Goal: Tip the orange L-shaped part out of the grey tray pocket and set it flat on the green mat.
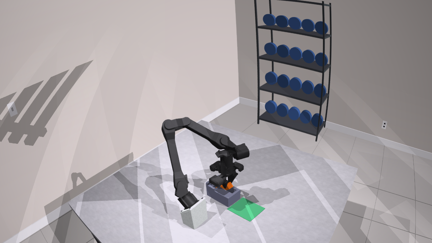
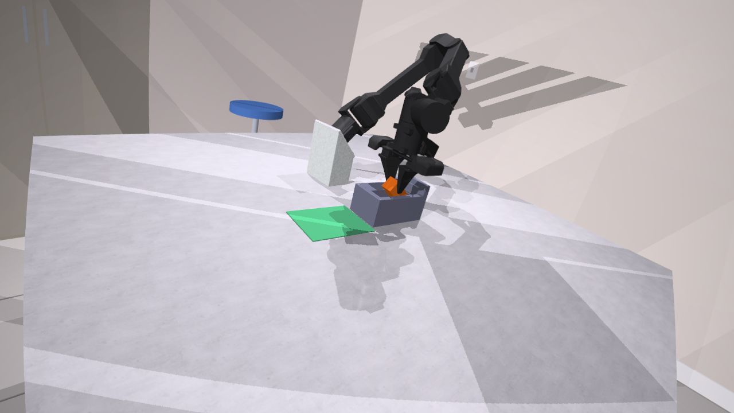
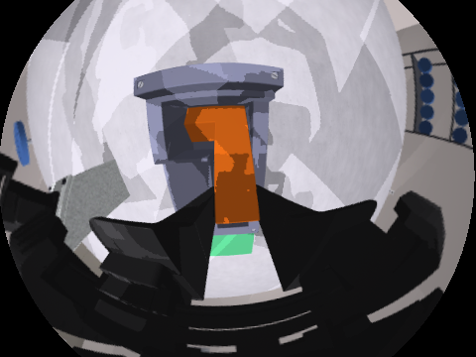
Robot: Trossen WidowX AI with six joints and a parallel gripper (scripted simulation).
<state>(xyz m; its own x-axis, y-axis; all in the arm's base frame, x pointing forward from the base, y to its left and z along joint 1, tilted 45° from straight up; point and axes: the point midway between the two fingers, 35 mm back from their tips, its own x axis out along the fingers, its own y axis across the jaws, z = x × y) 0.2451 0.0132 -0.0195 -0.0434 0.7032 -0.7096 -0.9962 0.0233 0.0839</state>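
The green mat is 30 mm behind my gripper tip, 140 mm to the right of it and 90 mm below it. The rest, counted from my gripper tip: orange L-shaped part (10 mm behind, 40 mm to the left, 30 mm below).
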